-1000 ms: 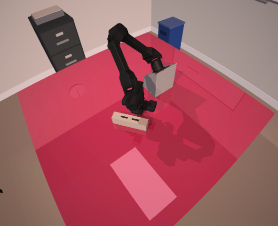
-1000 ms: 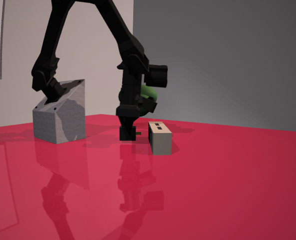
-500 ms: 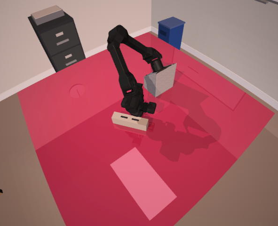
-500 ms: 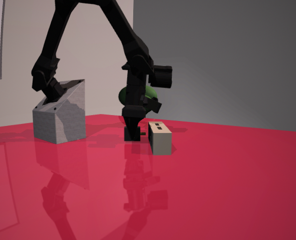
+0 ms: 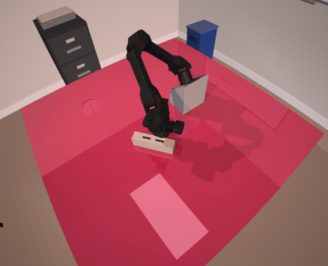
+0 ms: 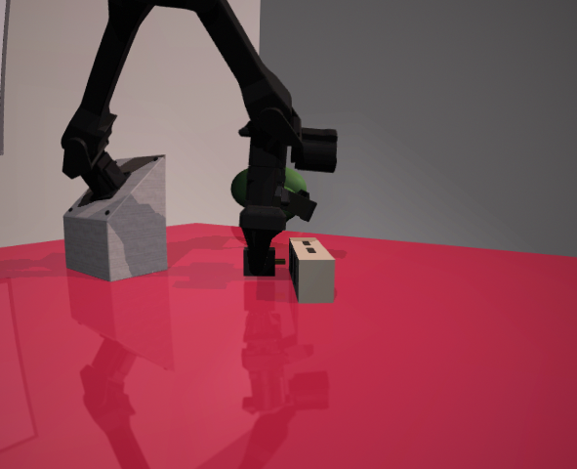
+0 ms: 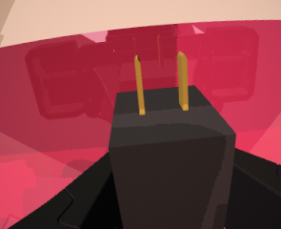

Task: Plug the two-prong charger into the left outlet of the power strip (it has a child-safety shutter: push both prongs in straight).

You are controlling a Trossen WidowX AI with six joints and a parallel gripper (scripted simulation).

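My gripper tip is 1 cm to the right of the charger, 1 cm below it and 1 cm short of it.
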